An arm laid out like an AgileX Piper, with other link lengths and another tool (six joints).
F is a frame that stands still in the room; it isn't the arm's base.
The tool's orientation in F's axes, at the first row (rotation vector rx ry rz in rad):
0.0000, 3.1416, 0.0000
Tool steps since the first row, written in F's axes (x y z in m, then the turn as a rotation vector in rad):
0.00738, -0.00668, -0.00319, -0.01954, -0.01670, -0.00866
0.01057, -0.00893, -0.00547, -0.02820, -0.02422, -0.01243
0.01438, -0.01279, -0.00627, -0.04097, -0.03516, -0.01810
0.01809, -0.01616, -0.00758, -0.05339, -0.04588, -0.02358
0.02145, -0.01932, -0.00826, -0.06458, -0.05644, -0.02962
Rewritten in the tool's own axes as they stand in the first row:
-0.00738, -0.00668, 0.00319, 0.01954, -0.01670, 0.00866
-0.01057, -0.00893, 0.00547, 0.02820, -0.02422, 0.01243
-0.01438, -0.01279, 0.00627, 0.04097, -0.03516, 0.01810
-0.01809, -0.01616, 0.00758, 0.05339, -0.04588, 0.02358
-0.02145, -0.01932, 0.00826, 0.06458, -0.05644, 0.02962

